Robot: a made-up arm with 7 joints. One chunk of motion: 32 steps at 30 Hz.
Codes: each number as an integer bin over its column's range. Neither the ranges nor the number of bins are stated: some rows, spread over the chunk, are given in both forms.
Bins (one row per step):
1: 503 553 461 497 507 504
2: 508 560 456 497 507 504
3: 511 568 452 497 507 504
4: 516 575 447 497 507 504
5: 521 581 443 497 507 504
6: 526 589 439 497 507 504
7: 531 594 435 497 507 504
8: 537 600 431 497 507 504
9: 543 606 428 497 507 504
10: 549 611 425 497 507 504
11: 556 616 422 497 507 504
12: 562 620 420 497 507 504
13: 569 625 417 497 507 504
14: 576 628 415 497 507 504
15: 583 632 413 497 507 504
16: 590 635 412 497 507 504
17: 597 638 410 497 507 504
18: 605 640 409 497 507 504
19: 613 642 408 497 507 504
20: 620 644 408 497 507 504
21: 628 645 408 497 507 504
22: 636 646 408 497 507 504
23: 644 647 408 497 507 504
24: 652 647 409 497 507 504
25: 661 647 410 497 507 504
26: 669 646 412 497 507 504
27: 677 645 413 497 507 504
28: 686 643 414 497 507 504
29: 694 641 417 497 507 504
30: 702 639 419 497 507 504
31: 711 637 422 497 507 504
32: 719 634 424 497 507 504
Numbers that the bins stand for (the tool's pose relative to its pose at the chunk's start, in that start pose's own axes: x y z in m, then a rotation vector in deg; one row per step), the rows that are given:
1: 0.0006 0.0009 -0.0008 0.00 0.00 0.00
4: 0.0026 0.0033 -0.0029 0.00 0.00 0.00
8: 0.0060 0.0061 -0.0053 0.00 0.00 0.00
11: 0.0090 0.0078 -0.0066 0.00 0.00 0.00
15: 0.0134 0.0096 -0.0080 0.00 0.00 0.00
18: 0.0169 0.0105 -0.0086 0.00 0.00 0.00
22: 0.0219 0.0111 -0.0087 0.00 0.00 0.00
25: 0.0259 0.0112 -0.0084 0.00 0.00 0.00
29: 0.0312 0.0106 -0.0074 0.00 0.00 0.00
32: 0.0352 0.0098 -0.0063 0.00 0.00 0.00
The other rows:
2: 0.0014 0.0017 -0.0015 0.00 0.00 0.00
3: 0.0018 0.0025 -0.0021 0.00 0.00 0.00
5: 0.0034 0.0040 -0.0035 0.00 0.00 0.00
6: 0.0042 0.0049 -0.0041 0.00 0.00 0.00
7: 0.0050 0.0054 -0.0047 0.00 0.00 0.00
9: 0.0070 0.0067 -0.0057 0.00 0.00 0.00
10: 0.0079 0.0073 -0.0062 0.00 0.00 0.00
12: 0.0100 0.0083 -0.0069 0.00 0.00 0.00
13: 0.0111 0.0088 -0.0074 0.00 0.00 0.00
14: 0.0123 0.0091 -0.0077 0.00 0.00 0.00
16: 0.0145 0.0099 -0.0081 0.00 0.00 0.00
17: 0.0156 0.0103 -0.0084 0.00 0.00 0.00
19: 0.0182 0.0107 -0.0087 0.00 0.00 0.00
20: 0.0193 0.0109 -0.0087 0.00 0.00 0.00
21: 0.0206 0.0110 -0.0087 0.00 0.00 0.00
23: 0.0231 0.0112 -0.0087 0.00 0.00 0.00
24: 0.0244 0.0112 -0.0086 0.00 0.00 0.00
26: 0.0271 0.0111 -0.0081 0.00 0.00 0.00
27: 0.0284 0.0110 -0.0080 0.00 0.00 0.00
28: 0.0299 0.0108 -0.0078 0.00 0.00 0.00
30: 0.0324 0.0104 -0.0071 0.00 0.00 0.00
31: 0.0339 0.0101 -0.0066 0.00 0.00 0.00

